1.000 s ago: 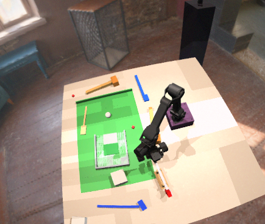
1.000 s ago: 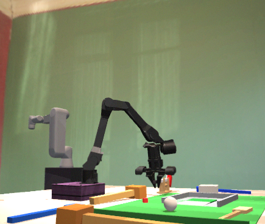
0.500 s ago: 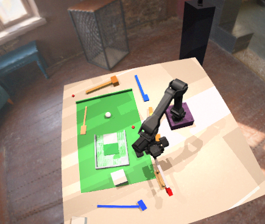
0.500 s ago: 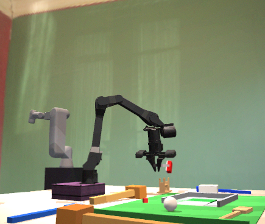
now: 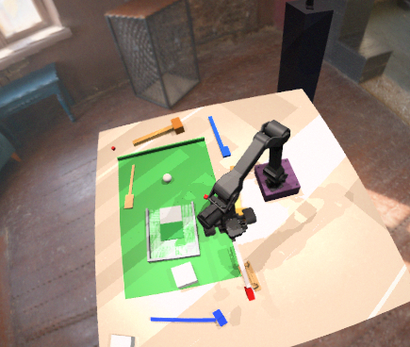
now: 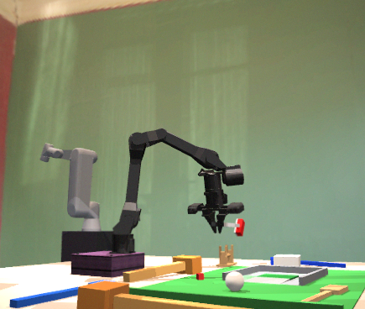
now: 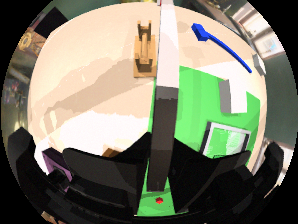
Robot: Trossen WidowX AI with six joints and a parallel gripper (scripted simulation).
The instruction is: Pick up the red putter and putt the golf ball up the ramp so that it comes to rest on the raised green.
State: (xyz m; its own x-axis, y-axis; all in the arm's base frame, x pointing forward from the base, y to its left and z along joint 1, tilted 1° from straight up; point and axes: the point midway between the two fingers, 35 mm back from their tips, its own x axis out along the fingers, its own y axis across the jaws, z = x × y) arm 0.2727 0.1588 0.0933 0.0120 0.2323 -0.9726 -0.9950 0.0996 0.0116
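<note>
My gripper tip is now 11 cm to the right of the red putter, 2 cm below it and 1 cm short of it. Also, from my gripper tip: white golf ball: 42 cm to the right, 16 cm ahead, 10 cm below; then wooden putter stand: 15 cm to the left, 9 cm below, 1 cm behind.
</note>
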